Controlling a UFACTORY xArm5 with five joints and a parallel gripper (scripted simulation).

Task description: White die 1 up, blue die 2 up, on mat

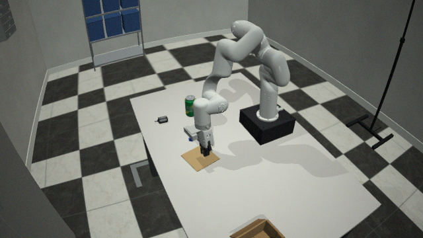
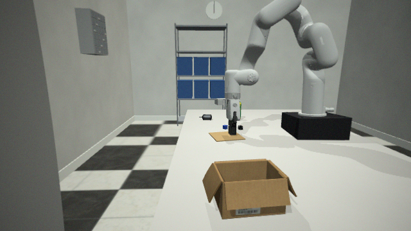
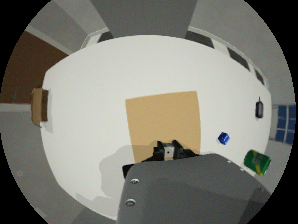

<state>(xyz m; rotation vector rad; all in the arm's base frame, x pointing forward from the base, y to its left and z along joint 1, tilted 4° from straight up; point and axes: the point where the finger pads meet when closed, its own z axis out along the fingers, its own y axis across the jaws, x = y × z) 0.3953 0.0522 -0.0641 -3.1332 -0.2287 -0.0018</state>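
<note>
Now: hand 10 mm above the white die. Round my hand: blue die 140 mm to the right, 30 mm ahead, 20 mm below; tan mat 30 mm below, 30 mm ahead, 10 mm to the left; black die 130 mm to the right, 60 mm behind, 20 mm below.
</note>
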